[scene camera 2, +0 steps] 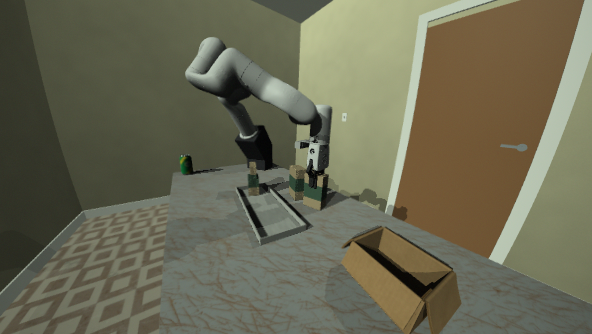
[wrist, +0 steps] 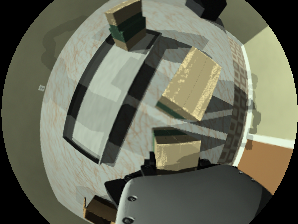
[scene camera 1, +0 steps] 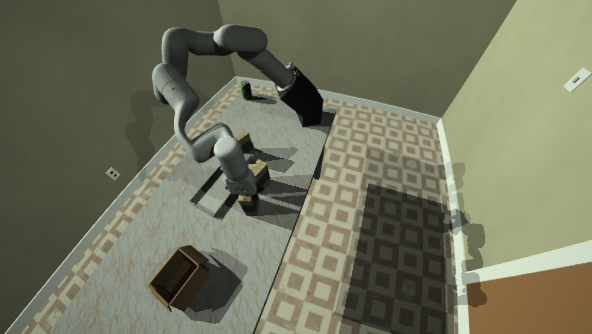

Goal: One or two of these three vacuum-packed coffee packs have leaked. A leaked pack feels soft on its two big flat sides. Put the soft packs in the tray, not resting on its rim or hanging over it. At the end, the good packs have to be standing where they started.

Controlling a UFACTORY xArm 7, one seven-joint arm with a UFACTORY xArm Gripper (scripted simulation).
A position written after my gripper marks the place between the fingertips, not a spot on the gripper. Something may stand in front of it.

I see my gripper (scene camera 2: 315,185) and a long grey tray (wrist: 107,80).
My gripper also shows in the wrist view (wrist: 169,159).
